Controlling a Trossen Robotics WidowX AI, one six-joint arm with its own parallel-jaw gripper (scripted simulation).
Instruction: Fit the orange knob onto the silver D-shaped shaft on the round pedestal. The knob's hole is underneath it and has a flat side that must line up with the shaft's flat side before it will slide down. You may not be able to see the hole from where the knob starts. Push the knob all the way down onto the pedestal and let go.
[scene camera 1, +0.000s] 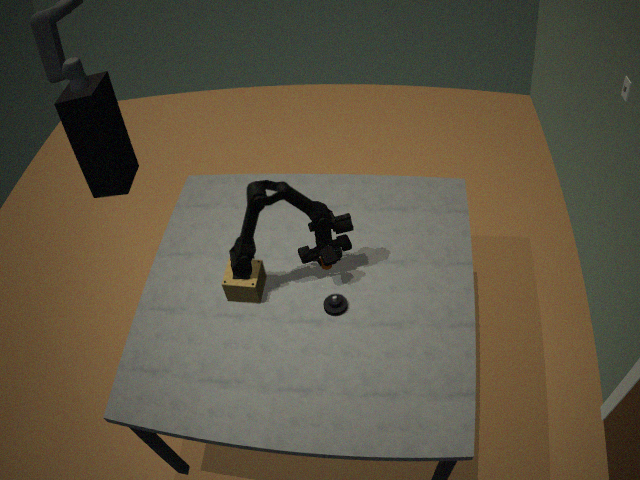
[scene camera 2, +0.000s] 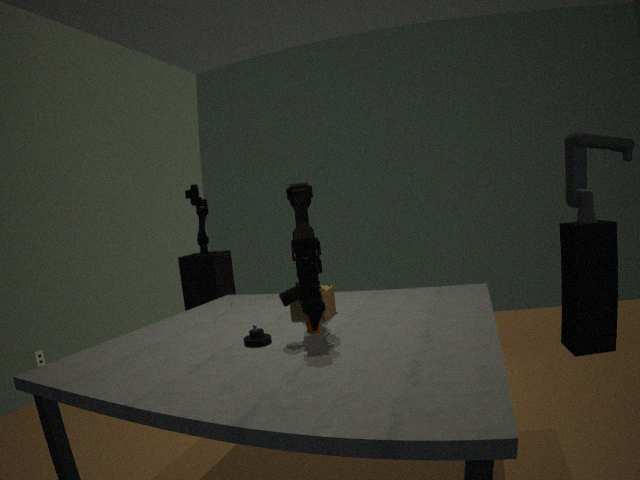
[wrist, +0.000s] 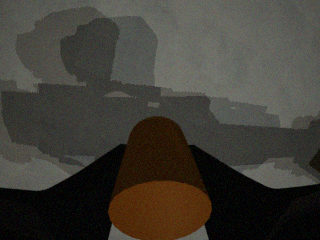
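Note:
Here is my gripper (scene camera 2: 314, 328), and my gripper holds an orange knob. I can also see my gripper (scene camera 1: 326, 263) from scene camera 1, and the wrist view shows my gripper (wrist: 157, 150) too.

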